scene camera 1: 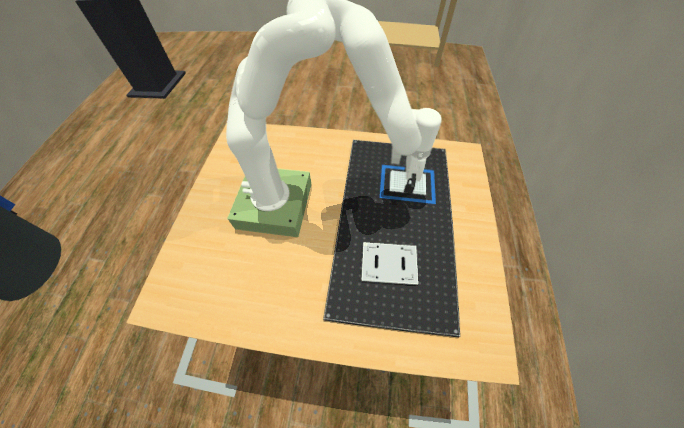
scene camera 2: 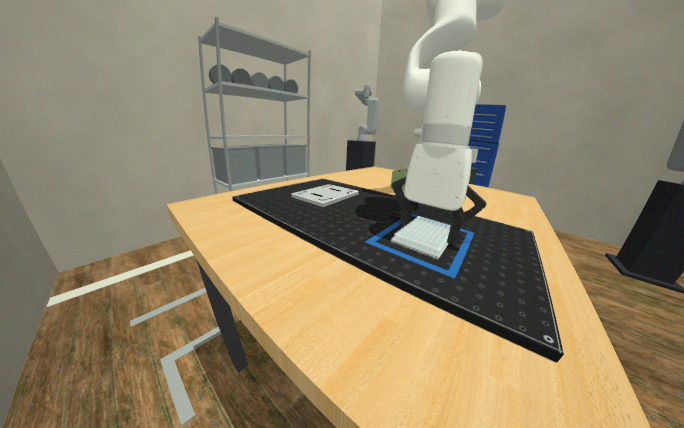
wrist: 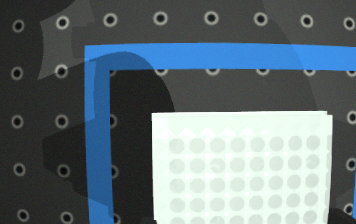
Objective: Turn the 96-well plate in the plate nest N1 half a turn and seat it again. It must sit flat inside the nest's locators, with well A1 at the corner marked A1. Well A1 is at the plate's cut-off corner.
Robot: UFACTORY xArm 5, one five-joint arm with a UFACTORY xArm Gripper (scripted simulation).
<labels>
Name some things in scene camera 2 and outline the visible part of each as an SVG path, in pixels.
The gripper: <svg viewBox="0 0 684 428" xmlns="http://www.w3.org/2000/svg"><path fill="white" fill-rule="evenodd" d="M421 141L421 144L416 144L414 147L407 177L392 183L395 197L402 208L401 228L411 222L413 206L411 205L413 202L450 210L454 221L451 223L447 243L451 244L453 239L457 240L462 223L473 218L486 207L486 201L469 186L472 151L468 149L468 146ZM467 196L474 203L474 206L464 212L462 205Z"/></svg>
A white 96-well plate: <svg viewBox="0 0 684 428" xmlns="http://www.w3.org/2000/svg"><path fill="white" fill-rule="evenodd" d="M391 239L393 243L439 259L448 246L447 238L451 225L418 216L397 231Z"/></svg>
</labels>
